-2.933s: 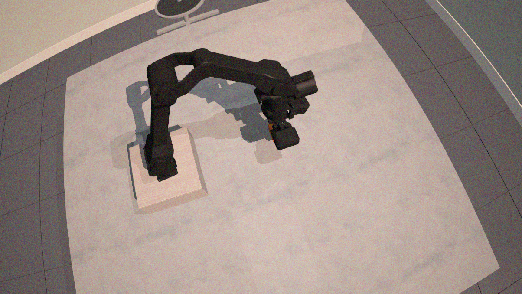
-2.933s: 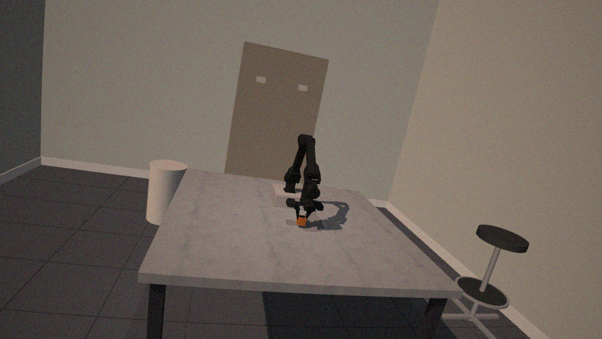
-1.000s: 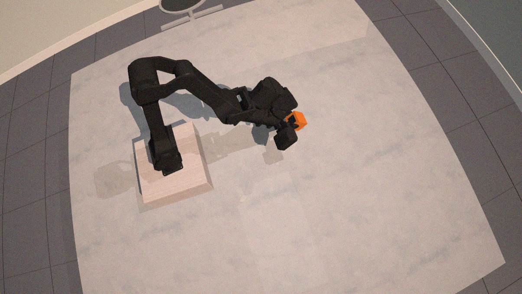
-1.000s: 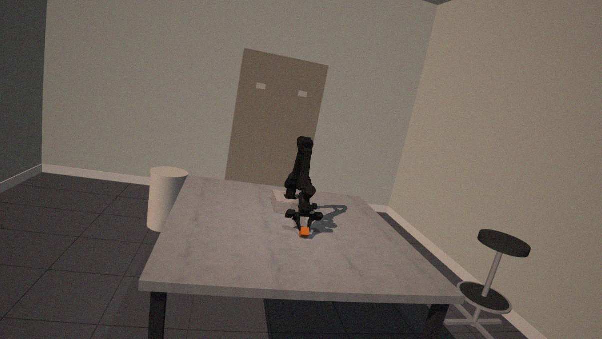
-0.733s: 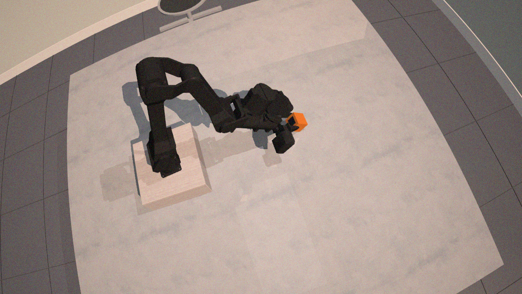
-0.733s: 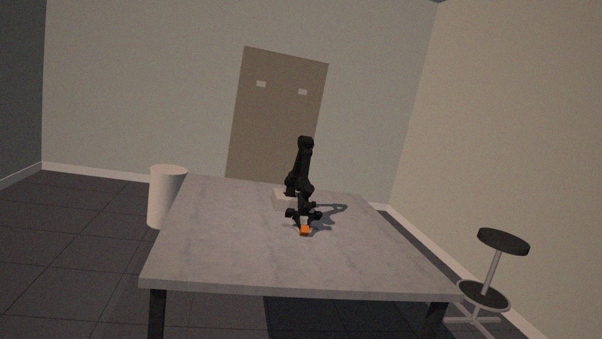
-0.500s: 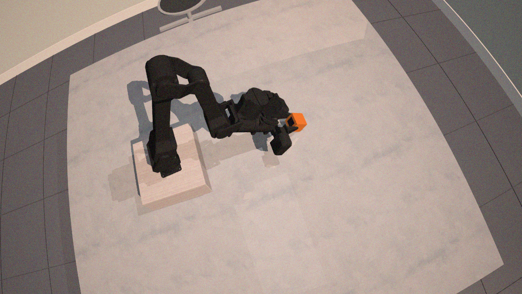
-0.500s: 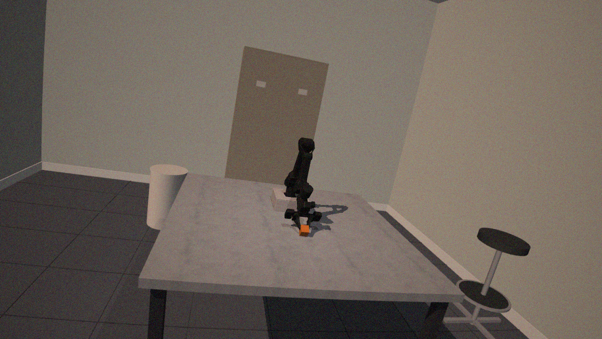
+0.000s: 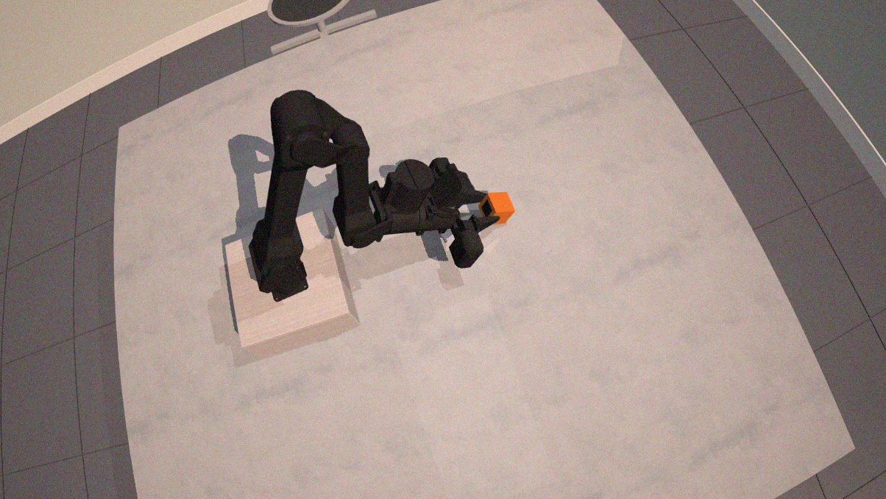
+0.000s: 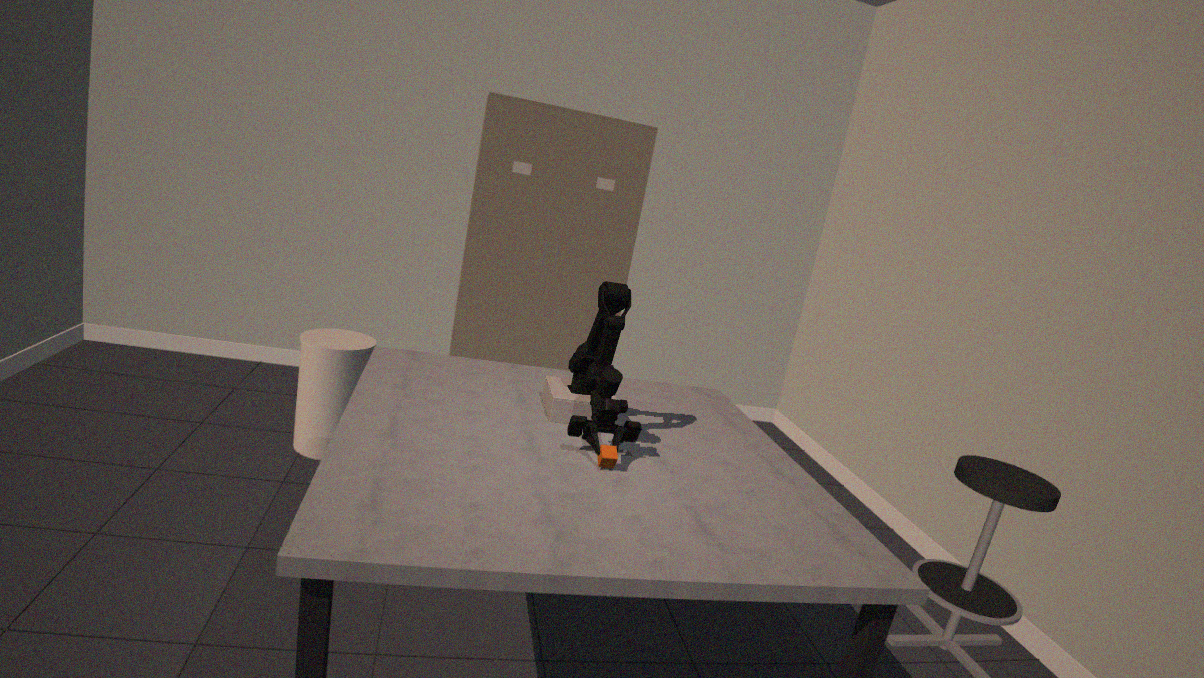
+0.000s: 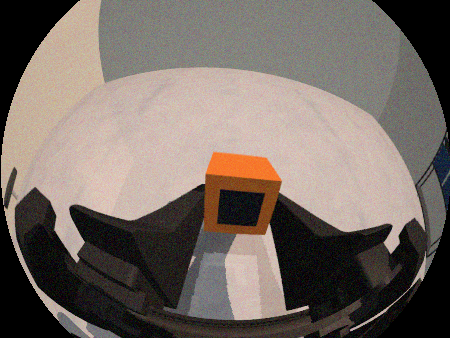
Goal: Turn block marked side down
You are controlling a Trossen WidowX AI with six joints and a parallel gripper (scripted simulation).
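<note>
The orange block is 10 mm behind my gripper tip.
</note>
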